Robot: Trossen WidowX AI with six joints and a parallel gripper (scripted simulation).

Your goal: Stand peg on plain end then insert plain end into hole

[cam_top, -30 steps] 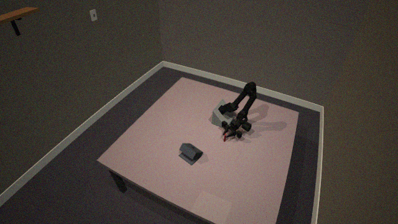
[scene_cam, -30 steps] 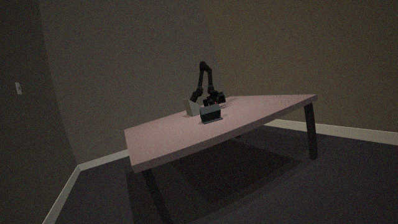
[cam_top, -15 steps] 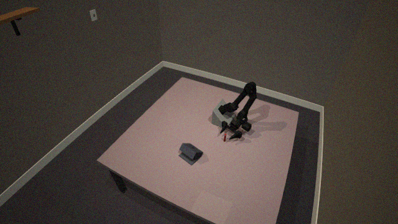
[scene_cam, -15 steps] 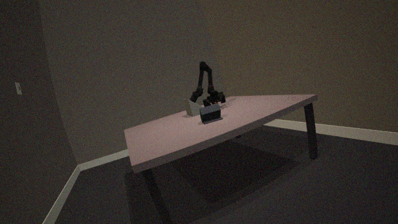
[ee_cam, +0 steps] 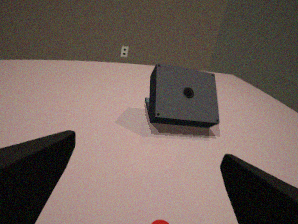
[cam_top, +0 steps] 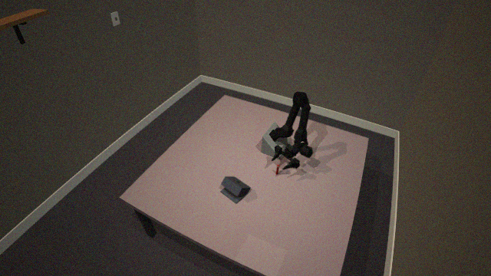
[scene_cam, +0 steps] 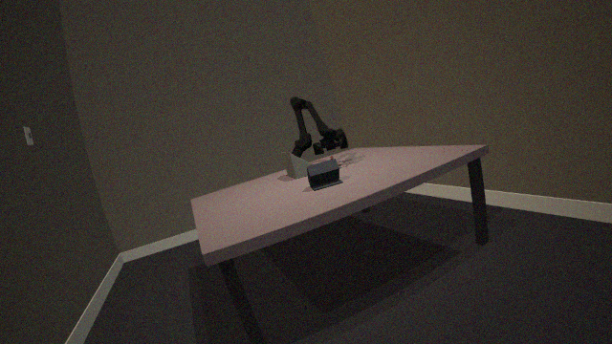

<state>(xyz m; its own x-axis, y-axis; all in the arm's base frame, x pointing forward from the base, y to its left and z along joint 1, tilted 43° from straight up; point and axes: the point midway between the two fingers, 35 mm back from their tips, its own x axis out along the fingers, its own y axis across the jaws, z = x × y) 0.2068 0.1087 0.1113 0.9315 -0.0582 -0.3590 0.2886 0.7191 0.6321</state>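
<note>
My gripper tip is now 6 cm above the red peg and 3 cm past it. The rest, counted from my gripper tip: sloped panel (22 cm ahead, 15 cm to the right, 7 cm below).
</note>
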